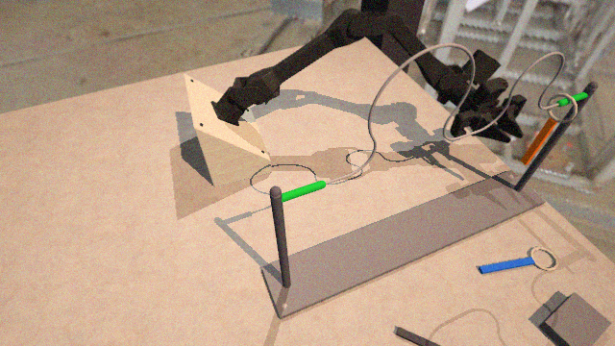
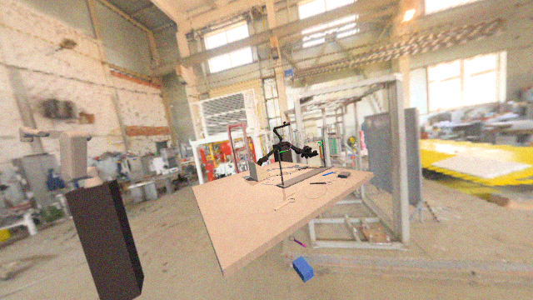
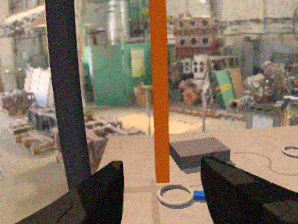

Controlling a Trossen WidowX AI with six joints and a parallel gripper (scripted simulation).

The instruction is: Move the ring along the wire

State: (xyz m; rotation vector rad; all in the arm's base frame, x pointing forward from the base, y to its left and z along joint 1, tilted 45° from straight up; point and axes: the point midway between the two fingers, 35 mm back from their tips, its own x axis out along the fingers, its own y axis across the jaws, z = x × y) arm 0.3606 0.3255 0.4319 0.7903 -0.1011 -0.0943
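Right now my gripper tip is 70 mm below the orange-handled ring and 40 mm short of it. The rest, counted from my gripper tip: dark-handled ring: 340 mm to the right, 270 mm ahead, 160 mm below; blue-handled ring: 190 mm ahead, 160 mm below, 80 mm to the right; grey block: 320 mm ahead, 150 mm below, 110 mm to the right.
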